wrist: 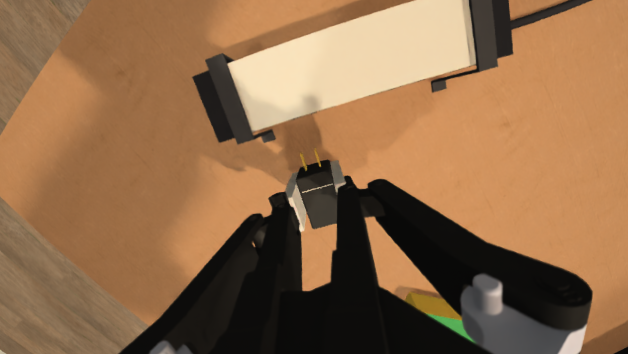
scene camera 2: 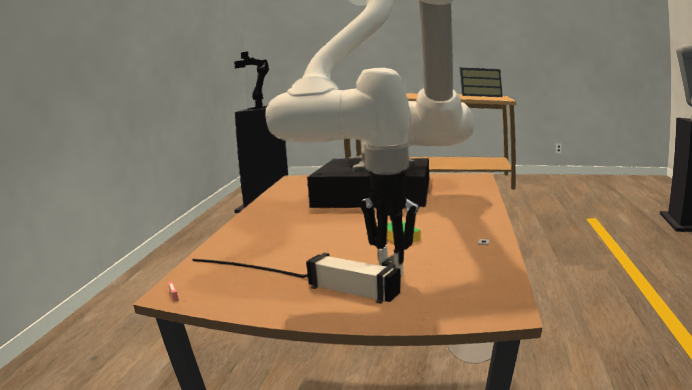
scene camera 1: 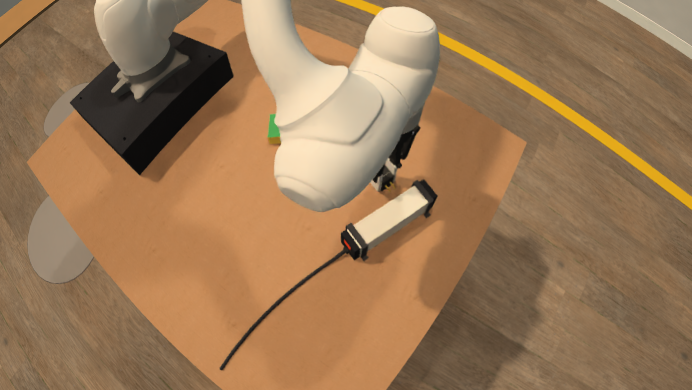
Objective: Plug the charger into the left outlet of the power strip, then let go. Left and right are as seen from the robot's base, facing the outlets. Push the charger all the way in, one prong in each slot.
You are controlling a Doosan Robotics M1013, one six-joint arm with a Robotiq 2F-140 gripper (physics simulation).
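My gripper is shut on the black charger, one finger pad on each side of it. In the wrist view the charger's two gold prongs point towards the long side of the power strip, with a gap between them and the strip. The power strip has a cream body and black end caps. The charger is near the strip end away from the cable. The outlet slots do not show in any view, so which outlet the prongs face cannot be told.
A black cable runs from the strip's other end. A green and yellow block lies behind the gripper, towards the robot's black base. A small pink piece and a small pale piece lie on the table.
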